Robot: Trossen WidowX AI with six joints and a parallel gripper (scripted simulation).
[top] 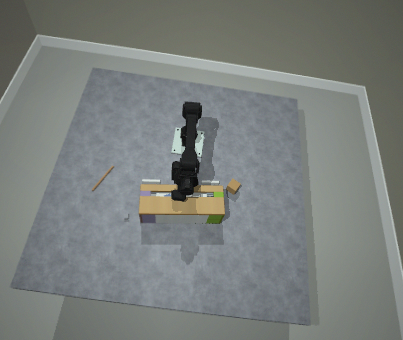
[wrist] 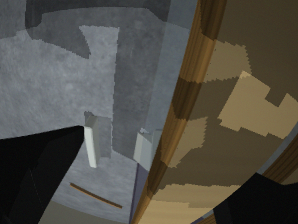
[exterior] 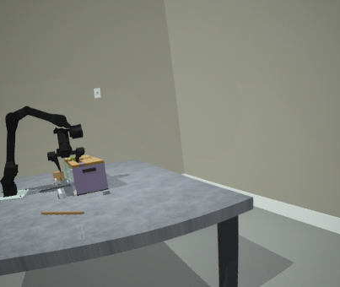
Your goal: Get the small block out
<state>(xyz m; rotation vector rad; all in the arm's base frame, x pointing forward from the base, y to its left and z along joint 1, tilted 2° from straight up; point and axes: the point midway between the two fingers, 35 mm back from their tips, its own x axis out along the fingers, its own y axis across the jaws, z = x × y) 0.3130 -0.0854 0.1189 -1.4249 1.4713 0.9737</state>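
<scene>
My gripper tip is 5 cm short of the blue block and 2 cm to the left of it. Round my gripper tip: wooden stick: 34 cm to the right, 10 cm behind, 8 cm below; then tan cube: 31 cm to the left, 6 cm below, 3 cm behind; then box: 4 cm to the left, 4 cm ahead, 2 cm below.
</scene>
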